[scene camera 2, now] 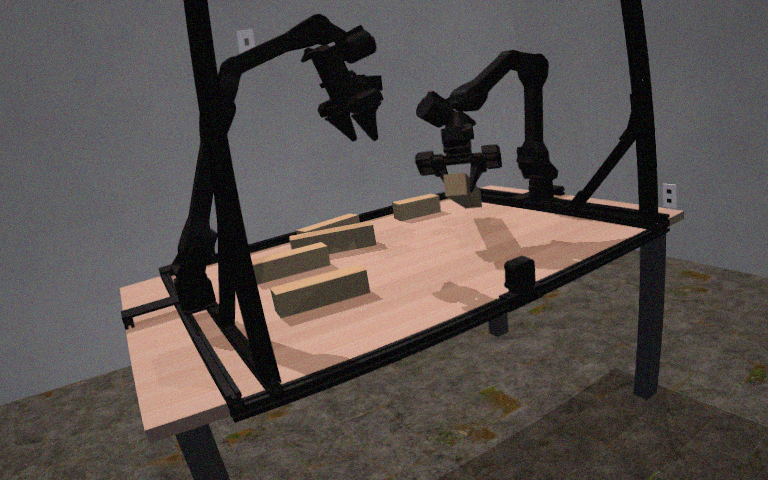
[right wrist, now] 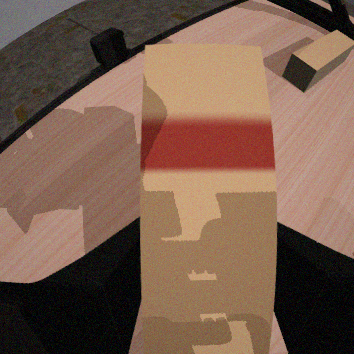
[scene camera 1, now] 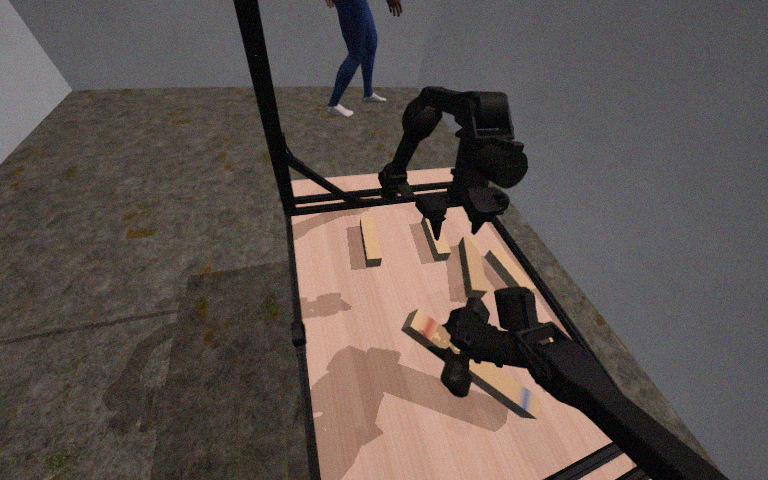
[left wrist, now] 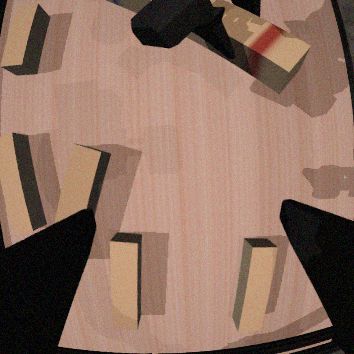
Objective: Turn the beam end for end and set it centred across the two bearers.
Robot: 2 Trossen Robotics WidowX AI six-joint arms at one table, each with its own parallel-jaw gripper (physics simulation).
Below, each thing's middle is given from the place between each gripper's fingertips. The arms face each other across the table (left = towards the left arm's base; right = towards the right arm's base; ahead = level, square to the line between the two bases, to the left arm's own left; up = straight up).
Right now the long beam (scene camera 1: 488, 377) is 7 cm to the right of my right hand, 7 cm ahead of it and 2 cm below it.
My left hand is 10 mm past the long beam, 230 mm to the left of it and 160 mm above it.
